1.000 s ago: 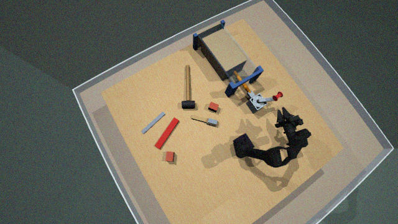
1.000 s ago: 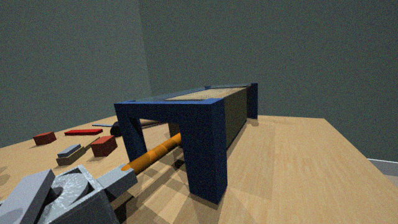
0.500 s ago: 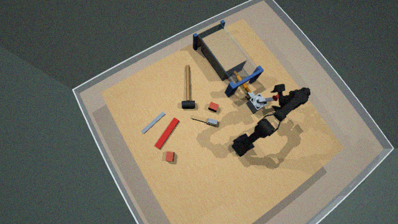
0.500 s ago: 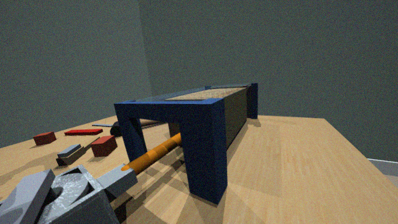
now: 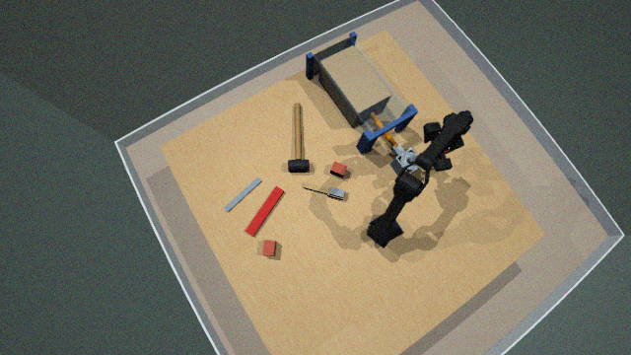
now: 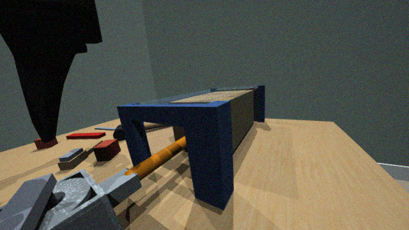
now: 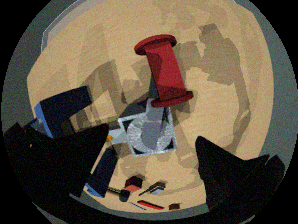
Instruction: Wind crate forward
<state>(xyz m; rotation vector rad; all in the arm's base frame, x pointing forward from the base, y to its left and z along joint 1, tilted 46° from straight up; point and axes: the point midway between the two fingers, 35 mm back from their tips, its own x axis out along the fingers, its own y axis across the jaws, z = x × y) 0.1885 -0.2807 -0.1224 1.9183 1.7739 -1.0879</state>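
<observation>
My gripper tip is 20 mm past the red grip, 50 mm to the left of it and 30 mm above it. Also, from my gripper tip: brush-like tool 80 mm ahead, 410 mm to the left, 150 mm below; grey winch 40 mm to the left, 130 mm below; blue frame 180 mm ahead, 60 mm to the left, 60 mm below.
</observation>
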